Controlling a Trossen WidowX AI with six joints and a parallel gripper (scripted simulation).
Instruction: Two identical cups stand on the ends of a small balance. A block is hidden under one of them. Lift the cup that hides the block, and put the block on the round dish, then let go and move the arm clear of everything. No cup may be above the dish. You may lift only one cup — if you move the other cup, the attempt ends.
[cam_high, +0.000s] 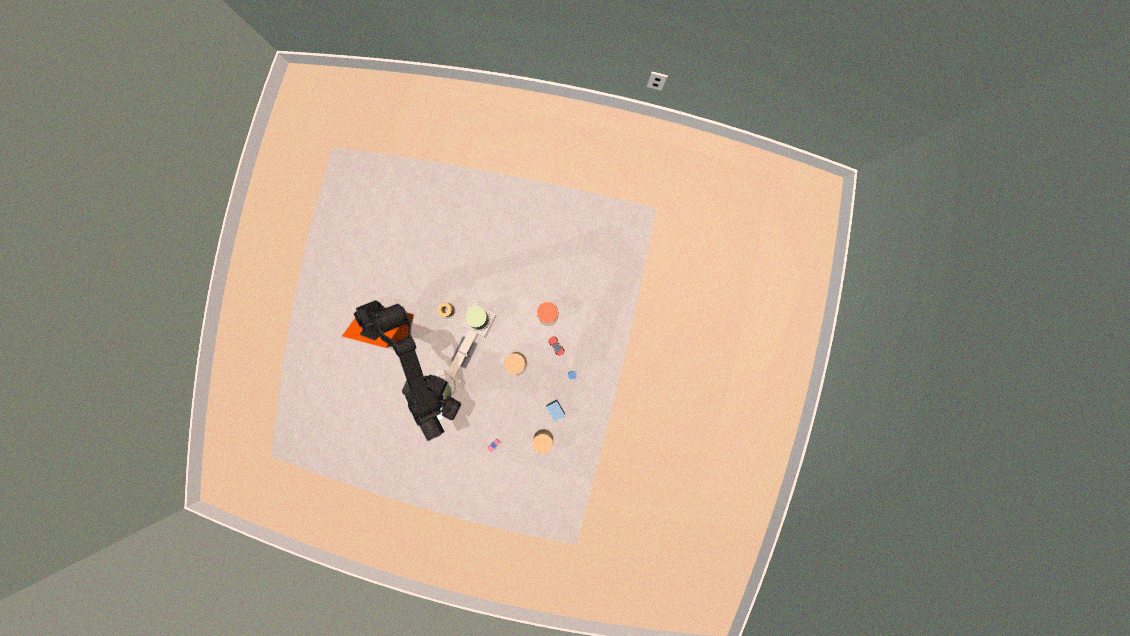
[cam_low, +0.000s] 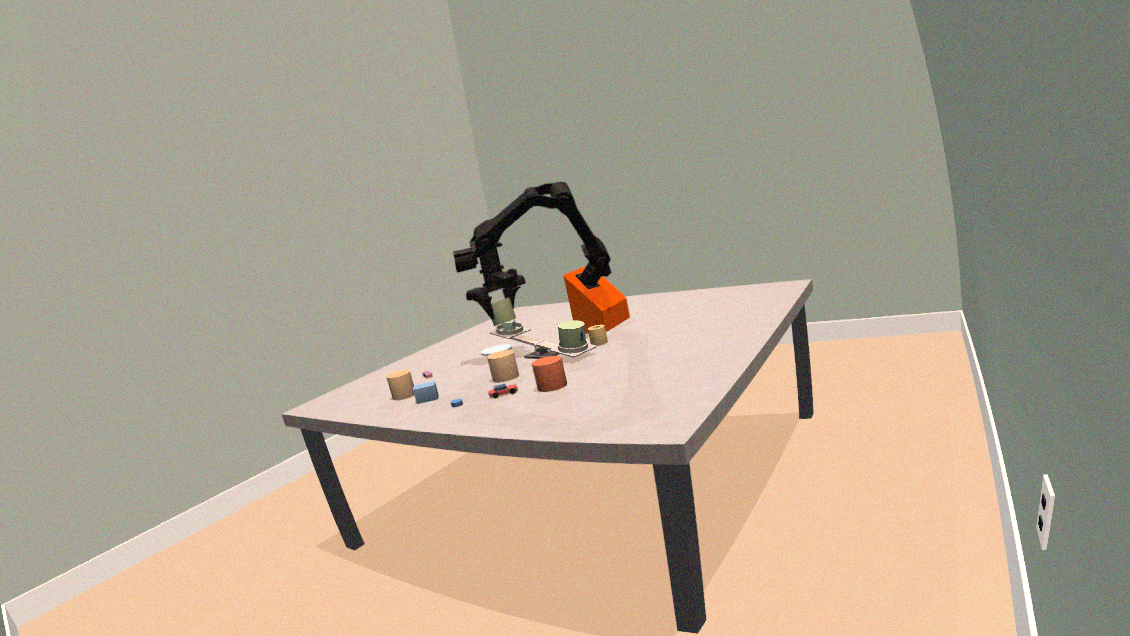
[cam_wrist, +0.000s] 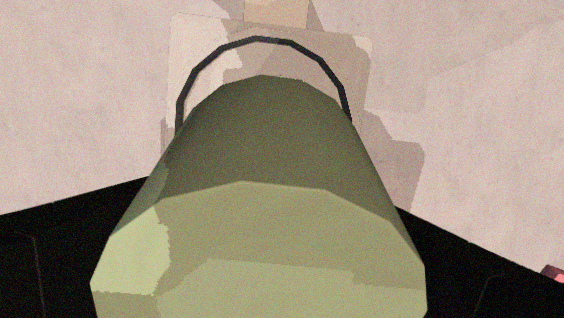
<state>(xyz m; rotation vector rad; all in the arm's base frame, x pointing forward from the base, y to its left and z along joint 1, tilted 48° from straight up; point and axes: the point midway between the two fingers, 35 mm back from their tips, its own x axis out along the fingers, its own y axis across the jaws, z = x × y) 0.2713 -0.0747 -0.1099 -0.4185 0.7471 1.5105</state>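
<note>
My gripper tip is now 2 cm to the right of the green block and 3 cm above it. Round my gripper tip: yellow ring (8 cm behind, 27 cm to the left, 10 cm below); white round dish (4 cm behind, 9 cm to the right, 12 cm below); pink piece (21 cm ahead, 16 cm to the right, 11 cm below).
</note>
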